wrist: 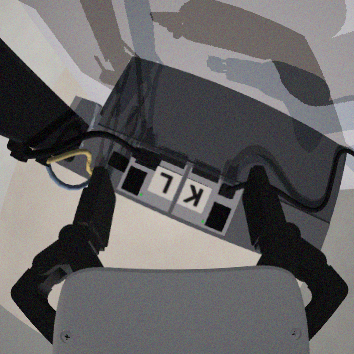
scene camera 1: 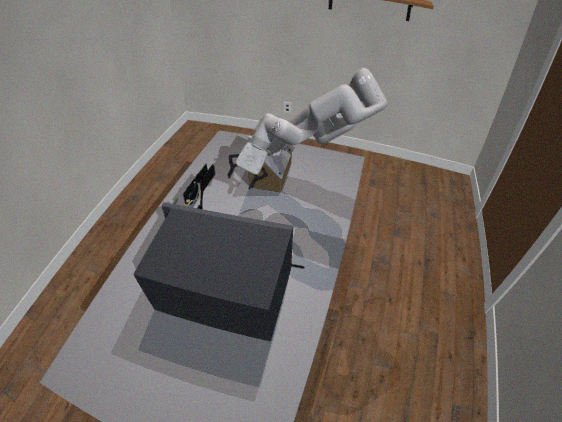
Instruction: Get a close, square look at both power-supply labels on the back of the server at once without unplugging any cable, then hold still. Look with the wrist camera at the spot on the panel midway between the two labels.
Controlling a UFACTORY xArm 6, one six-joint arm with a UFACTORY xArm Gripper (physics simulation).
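Places are measured from the arm's base along level axes (x left, y back, z up), in centimetres.
Where they show: gripper, between the fingertips: (wrist: 178,181) (scene camera 1: 238,183); arm's base, origin of its link: (scene camera 1: 270,144).
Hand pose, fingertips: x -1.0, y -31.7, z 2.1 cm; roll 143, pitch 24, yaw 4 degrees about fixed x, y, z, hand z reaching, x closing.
Each offset is from my fingertips to the top centre of the thing. "*": to the spot under its first point. Level surfaces: height alone.
The server @(dx +7.4, dy -32.0, dz +3.8 cm) (scene camera 1: 215,255) (wrist: 215,115) is a dark grey box; its top and back panel show in the wrist view. The label L @(dx +1.4, dy -20.0, dz +1.4 cm) (wrist: 166,183) and the label K @(* dx +3.9, dy -19.7, dz -0.5 cm) (wrist: 194,196) are white squares side by side near the wrist view's middle, both whole, upside down and tilted. The panel slants down to the right and is seen obliquely from above. A black cable @(* dx -9.7, dy -13.3, dz -2.7 cm) (wrist: 107,135) runs to the left supply, another black cable (wrist: 327,200) to the right one. My gripper (scene camera 1: 241,181) (wrist: 178,181) is open and empty, its fingers either side of the labels. The labels are hidden in the scene view.
A black bracket-like part @(* dx -13.6, dy -6.7, dz +1.2 cm) (scene camera 1: 200,184) (wrist: 32,90) stands left of the panel, with a yellow cable @(* dx -11.6, dy -10.0, dz +1.3 cm) (wrist: 71,154) and a blue cable @(* dx -11.1, dy -10.8, dz +4.8 cm) (wrist: 65,185) near it. A brown block (scene camera 1: 267,185) is below the arm. The server stands on a pale mat @(dz -19.5 cm) (scene camera 1: 75,365).
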